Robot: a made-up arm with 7 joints.
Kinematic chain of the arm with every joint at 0, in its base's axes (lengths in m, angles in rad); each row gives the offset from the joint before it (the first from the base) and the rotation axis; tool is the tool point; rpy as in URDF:
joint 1: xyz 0 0 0.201 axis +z
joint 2: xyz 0 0 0 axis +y
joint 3: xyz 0 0 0.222 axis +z
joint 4: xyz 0.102 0 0 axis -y
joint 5: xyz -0.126 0 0.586 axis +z
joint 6: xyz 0 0 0 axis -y
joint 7: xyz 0.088 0 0 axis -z
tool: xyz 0 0 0 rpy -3.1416 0 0
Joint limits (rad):
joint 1: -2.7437..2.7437
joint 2: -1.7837..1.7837
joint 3: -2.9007..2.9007
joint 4: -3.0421..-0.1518
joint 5: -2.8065..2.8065
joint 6: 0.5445..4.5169
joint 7: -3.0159..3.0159
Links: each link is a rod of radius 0.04 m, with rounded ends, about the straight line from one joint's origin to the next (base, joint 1, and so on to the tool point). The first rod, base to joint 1, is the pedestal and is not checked.
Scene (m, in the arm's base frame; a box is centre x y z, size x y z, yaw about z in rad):
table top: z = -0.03
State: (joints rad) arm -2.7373 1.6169 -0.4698 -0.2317 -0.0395 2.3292 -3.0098
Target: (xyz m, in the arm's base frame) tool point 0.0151 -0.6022 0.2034
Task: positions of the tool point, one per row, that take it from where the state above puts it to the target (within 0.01 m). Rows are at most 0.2 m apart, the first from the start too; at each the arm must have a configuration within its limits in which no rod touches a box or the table.
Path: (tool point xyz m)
1: -0.8262 -0.3680 0.1263
2: -0.7874 -0.4355 0.1481
3: -0.7124 -0.5182 0.1660
4: -0.5995 -0.6004 0.1834
5: -0.4532 -0.6628 0.2006
6: -0.2875 -0.6878 0.2135
7: -0.1234 -0.6666 0.2162
8: 0.0151 -0.6022 0.2034

